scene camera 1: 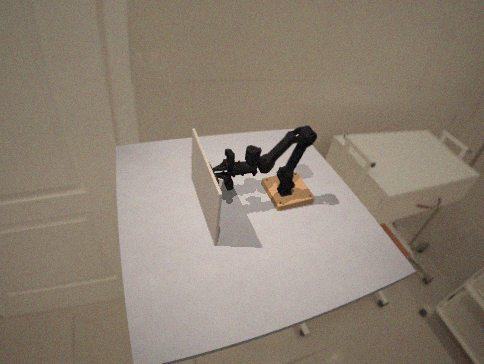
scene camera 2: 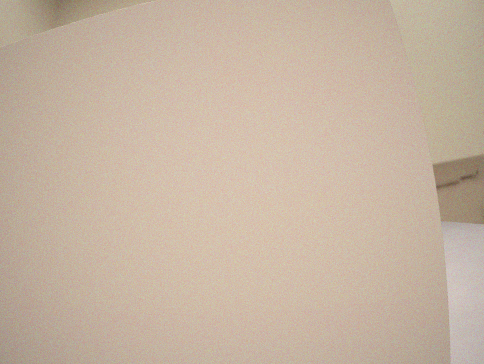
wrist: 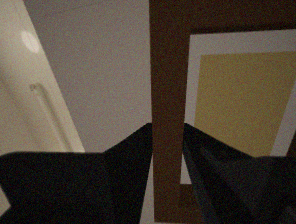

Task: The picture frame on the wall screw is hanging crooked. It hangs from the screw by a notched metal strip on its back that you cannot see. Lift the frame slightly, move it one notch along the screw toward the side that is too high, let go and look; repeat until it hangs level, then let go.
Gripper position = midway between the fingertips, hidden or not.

My gripper [wrist: 166,128] holds a picture frame [wrist: 221,74]. I also see a wall panel [scene camera 2: 181,181].
The wall panel also shows in scene camera 1 [scene camera 1: 207,189] and in the wrist view [wrist: 101,63]. Scene camera 2 misses the picture frame, which is hidden by the wall panel.
